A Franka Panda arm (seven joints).
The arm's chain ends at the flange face. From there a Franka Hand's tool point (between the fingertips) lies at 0.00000 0.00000 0.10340 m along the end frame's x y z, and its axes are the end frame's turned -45 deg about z.
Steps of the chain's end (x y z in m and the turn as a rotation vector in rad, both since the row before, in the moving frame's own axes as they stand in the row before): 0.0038, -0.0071, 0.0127, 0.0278, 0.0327, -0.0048; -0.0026, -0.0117, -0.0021, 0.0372, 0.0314, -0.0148; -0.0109, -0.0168, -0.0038, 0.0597, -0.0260, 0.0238; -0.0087, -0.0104, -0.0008, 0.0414, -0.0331, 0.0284; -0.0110, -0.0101, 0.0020, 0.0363, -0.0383, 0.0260
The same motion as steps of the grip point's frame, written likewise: 0.0121, -0.0020, 0.0126, -0.0035, 0.0428, -0.0048; 0.0114, -0.0106, -0.0022, 0.0041, 0.0485, -0.0148; 0.0067, -0.0258, -0.0040, 0.0606, 0.0238, 0.0238; 0.0019, -0.0189, -0.0009, 0.0527, 0.0059, 0.0284; -0.0007, -0.0204, 0.0019, 0.0528, -0.0014, 0.0260
